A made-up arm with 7 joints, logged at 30 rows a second.
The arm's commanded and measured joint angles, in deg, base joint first. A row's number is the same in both.
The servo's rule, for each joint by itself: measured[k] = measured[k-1] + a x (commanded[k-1-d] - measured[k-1]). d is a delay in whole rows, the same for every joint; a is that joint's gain. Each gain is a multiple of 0.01, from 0.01 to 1. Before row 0 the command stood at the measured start. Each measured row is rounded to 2 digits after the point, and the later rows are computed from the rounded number. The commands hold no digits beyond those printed.
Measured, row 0: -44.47 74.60 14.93 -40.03 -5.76 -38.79 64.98
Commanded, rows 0 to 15: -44.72 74.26 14.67 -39.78 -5.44 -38.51 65.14; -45.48 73.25 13.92 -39.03 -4.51 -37.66 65.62; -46.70 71.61 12.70 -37.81 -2.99 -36.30 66.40; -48.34 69.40 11.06 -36.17 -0.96 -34.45 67.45; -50.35 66.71 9.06 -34.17 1.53 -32.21 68.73; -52.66 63.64 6.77 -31.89 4.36 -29.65 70.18; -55.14 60.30 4.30 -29.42 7.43 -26.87 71.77; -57.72 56.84 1.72 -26.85 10.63 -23.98 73.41; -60.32 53.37 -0.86 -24.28 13.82 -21.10 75.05; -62.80 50.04 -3.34 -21.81 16.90 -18.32 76.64; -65.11 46.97 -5.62 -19.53 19.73 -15.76 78.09; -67.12 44.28 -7.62 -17.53 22.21 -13.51 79.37; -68.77 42.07 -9.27 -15.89 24.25 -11.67 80.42; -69.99 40.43 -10.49 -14.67 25.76 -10.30 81.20; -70.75 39.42 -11.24 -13.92 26.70 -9.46 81.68; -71.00 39.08 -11.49 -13.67 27.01 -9.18 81.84
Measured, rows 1 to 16: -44.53 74.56 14.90 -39.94 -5.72 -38.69 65.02; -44.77 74.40 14.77 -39.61 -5.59 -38.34 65.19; -45.25 74.07 14.50 -38.96 -5.30 -37.65 65.53; -46.02 73.51 14.05 -37.96 -4.82 -36.56 66.07; -47.10 72.69 13.40 -36.60 -4.12 -35.08 66.81; -48.49 71.60 12.54 -34.90 -3.19 -33.23 67.75; -50.15 70.24 11.47 -32.93 -2.02 -31.07 68.88; -52.04 68.63 10.20 -30.74 -0.63 -28.66 70.15; -54.11 66.80 8.76 -28.41 0.96 -26.09 71.52; -56.28 64.79 7.19 -26.03 2.71 -23.45 72.95; -58.49 62.65 5.52 -23.69 4.58 -20.84 74.39; -60.65 60.45 3.81 -21.47 6.52 -18.35 75.78; -62.68 58.24 2.11 -19.46 8.47 -16.08 77.08; -64.51 56.10 0.47 -17.74 10.37 -14.11 78.23; -66.07 54.10 -1.05 -16.36 12.17 -12.53 79.20; -67.30 52.30 -2.41 -15.39 13.80 -11.39 79.94
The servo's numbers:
d 0
a 0.25 0.12 0.13 0.36 0.11 0.34 0.28

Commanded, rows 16 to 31: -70.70 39.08 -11.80 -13.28 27.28 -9.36 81.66; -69.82 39.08 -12.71 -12.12 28.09 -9.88 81.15; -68.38 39.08 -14.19 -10.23 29.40 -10.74 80.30; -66.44 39.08 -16.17 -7.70 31.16 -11.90 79.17; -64.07 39.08 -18.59 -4.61 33.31 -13.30 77.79; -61.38 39.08 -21.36 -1.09 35.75 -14.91 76.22; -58.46 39.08 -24.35 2.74 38.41 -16.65 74.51; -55.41 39.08 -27.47 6.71 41.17 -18.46 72.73; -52.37 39.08 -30.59 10.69 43.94 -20.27 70.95; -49.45 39.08 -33.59 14.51 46.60 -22.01 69.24; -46.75 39.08 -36.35 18.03 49.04 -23.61 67.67; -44.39 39.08 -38.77 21.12 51.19 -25.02 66.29; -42.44 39.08 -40.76 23.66 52.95 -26.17 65.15; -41.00 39.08 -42.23 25.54 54.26 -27.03 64.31; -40.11 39.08 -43.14 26.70 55.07 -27.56 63.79; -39.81 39.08 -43.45 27.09 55.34 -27.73 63.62
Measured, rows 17 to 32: -68.15 50.71 -3.63 -14.63 15.28 -10.70 80.42; -68.57 49.31 -4.81 -13.73 16.69 -10.42 80.62; -68.52 48.08 -6.03 -12.47 18.09 -10.53 80.53; -68.00 47.00 -7.35 -10.75 19.53 -11.00 80.15; -67.02 46.05 -8.81 -8.54 21.05 -11.78 79.49; -65.61 45.21 -10.44 -5.86 22.67 -12.84 78.57; -63.82 44.47 -12.25 -2.76 24.40 -14.14 77.43; -61.72 43.82 -14.23 0.65 26.24 -15.61 76.11; -59.38 43.25 -16.36 4.26 28.19 -17.19 74.67; -56.90 42.75 -18.60 7.95 30.22 -18.83 73.15; -54.36 42.31 -20.91 11.58 32.29 -20.46 71.62; -51.87 41.92 -23.23 15.01 34.37 -22.01 70.13; -49.51 41.58 -25.51 18.12 36.41 -23.42 68.74; -47.38 41.28 -27.68 20.79 38.37 -24.65 67.50; -45.56 41.02 -29.69 22.92 40.21 -25.64 66.46; -44.12 40.79 -31.48 24.42 41.87 -26.35 65.66
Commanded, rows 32 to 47: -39.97 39.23 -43.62 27.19 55.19 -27.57 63.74; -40.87 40.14 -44.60 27.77 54.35 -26.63 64.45; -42.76 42.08 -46.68 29.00 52.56 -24.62 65.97; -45.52 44.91 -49.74 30.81 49.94 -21.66 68.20; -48.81 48.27 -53.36 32.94 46.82 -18.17 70.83; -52.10 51.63 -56.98 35.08 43.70 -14.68 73.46; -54.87 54.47 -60.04 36.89 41.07 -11.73 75.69; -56.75 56.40 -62.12 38.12 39.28 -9.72 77.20; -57.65 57.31 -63.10 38.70 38.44 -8.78 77.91; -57.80 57.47 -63.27 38.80 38.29 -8.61 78.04; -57.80 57.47 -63.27 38.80 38.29 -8.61 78.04; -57.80 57.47 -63.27 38.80 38.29 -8.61 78.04; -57.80 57.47 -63.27 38.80 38.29 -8.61 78.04; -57.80 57.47 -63.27 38.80 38.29 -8.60 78.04; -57.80 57.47 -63.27 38.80 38.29 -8.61 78.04; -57.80 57.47 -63.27 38.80 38.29 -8.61 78.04
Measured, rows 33 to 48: -43.08 40.60 -33.06 25.42 43.34 -26.76 65.12; -42.53 40.54 -34.56 26.27 44.55 -26.72 64.93; -42.59 40.72 -36.14 27.25 45.43 -26.01 65.22; -43.32 41.22 -37.91 28.53 45.93 -24.53 66.05; -44.69 42.07 -39.92 30.12 46.03 -22.37 67.39; -46.54 43.22 -42.14 31.91 45.77 -19.76 69.09; -48.62 44.57 -44.47 33.70 45.25 -17.03 70.94; -50.65 45.99 -46.76 35.29 44.59 -14.54 72.69; -52.40 47.35 -48.88 36.52 43.91 -12.58 74.15; -53.75 48.56 -50.75 37.34 43.29 -11.23 75.24; -54.76 49.63 -52.38 37.87 42.74 -10.34 76.02; -55.52 50.57 -53.80 38.20 42.25 -9.75 76.59; -56.09 51.40 -55.03 38.42 41.81 -9.36 77.00; -56.52 52.13 -56.10 38.56 41.42 -9.10 77.29; -56.84 52.77 -57.03 38.65 41.08 -8.93 77.50; -57.08 53.33 -57.84 38.70 40.77 -8.82 77.65
